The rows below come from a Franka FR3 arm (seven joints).
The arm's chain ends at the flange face. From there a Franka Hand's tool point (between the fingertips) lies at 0.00 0.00 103.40 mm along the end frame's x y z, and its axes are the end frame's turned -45 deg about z.
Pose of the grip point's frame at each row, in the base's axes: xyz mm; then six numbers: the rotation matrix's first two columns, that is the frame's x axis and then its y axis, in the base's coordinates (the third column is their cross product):
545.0 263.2 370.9 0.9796 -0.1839 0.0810 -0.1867 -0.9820 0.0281
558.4 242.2 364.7 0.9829 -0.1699 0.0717 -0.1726 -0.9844 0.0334
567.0 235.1 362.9 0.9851 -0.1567 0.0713 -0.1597 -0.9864 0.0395
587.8 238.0 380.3 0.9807 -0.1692 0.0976 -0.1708 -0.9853 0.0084
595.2 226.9 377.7 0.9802 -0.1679 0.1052 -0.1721 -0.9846 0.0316
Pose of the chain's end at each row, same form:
537.3 267.6 473.9 0.5607 -0.8244 0.0771 -0.8247 -0.5643 -0.0374
551.7 246.9 467.8 0.5730 -0.8162 0.0743 -0.8171 -0.5759 -0.0271
560.4 240.3 466.0 0.5836 -0.8083 0.0783 -0.8095 -0.5867 -0.0225
578.0 240.6 483.2 0.5727 -0.8164 0.0750 -0.8142 -0.5771 -0.0631
585.0 232.0 480.5 0.5714 -0.8149 0.0967 -0.8148 -0.5775 -0.0520

